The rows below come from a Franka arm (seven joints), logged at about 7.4 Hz.
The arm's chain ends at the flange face. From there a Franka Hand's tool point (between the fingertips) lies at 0.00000 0.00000 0.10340 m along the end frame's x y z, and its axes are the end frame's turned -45 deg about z.
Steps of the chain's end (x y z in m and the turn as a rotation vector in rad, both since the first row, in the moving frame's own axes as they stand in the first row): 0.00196 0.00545 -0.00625 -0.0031 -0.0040 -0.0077; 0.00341 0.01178 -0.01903 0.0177 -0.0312 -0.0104; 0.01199 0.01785 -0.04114 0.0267 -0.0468 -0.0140; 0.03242 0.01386 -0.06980 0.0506 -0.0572 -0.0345
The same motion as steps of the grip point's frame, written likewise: -0.00299 0.00518 -0.00625 0.0006 -0.0050 -0.0077; -0.00692 0.00717 -0.01910 0.0346 -0.0095 -0.0104; -0.00565 0.01574 -0.04129 0.0520 -0.0142 -0.0140; 0.01251 0.02486 -0.07010 0.0762 -0.0047 -0.0345
